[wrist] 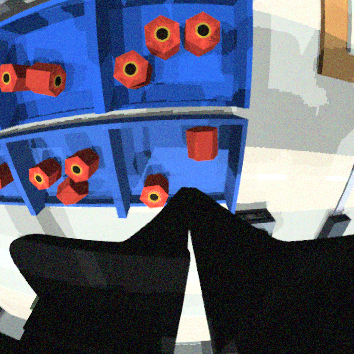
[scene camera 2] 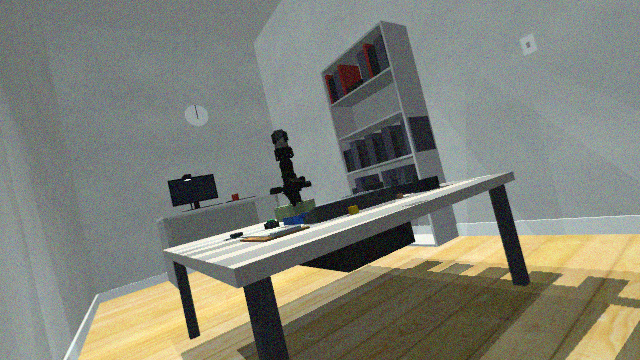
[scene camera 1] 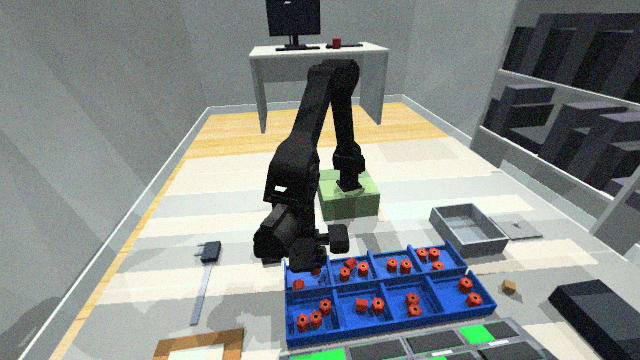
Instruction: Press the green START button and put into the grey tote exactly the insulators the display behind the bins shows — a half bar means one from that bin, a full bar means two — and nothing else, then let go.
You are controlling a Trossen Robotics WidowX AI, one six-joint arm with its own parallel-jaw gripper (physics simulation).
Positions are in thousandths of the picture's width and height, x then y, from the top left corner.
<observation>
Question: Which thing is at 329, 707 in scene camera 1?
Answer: A grey scraper tool.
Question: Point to a grey tote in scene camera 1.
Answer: At 738, 649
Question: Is my gripper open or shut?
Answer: Shut.
</observation>
